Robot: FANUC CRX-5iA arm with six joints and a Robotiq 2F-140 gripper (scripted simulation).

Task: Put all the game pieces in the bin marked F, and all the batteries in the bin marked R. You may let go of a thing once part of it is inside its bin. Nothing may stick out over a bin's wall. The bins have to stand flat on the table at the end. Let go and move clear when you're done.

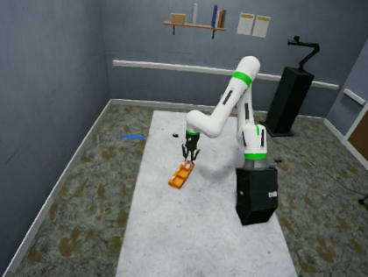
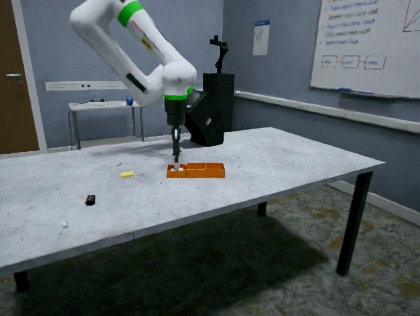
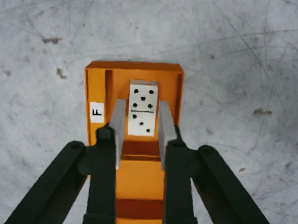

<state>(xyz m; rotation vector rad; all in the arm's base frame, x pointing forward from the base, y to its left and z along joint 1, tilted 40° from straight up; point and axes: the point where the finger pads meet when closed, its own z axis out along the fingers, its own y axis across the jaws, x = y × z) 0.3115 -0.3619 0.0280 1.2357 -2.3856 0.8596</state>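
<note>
Right now the white domino is 40 mm below my hand. The rest, counted from my hand: orange bin block: 60 mm to the left, 50 mm ahead, 40 mm below; yellow flat piece: 180 mm to the right, 110 mm behind, 60 mm below; black battery: 380 mm to the right, 50 mm below, 30 mm ahead.
</note>
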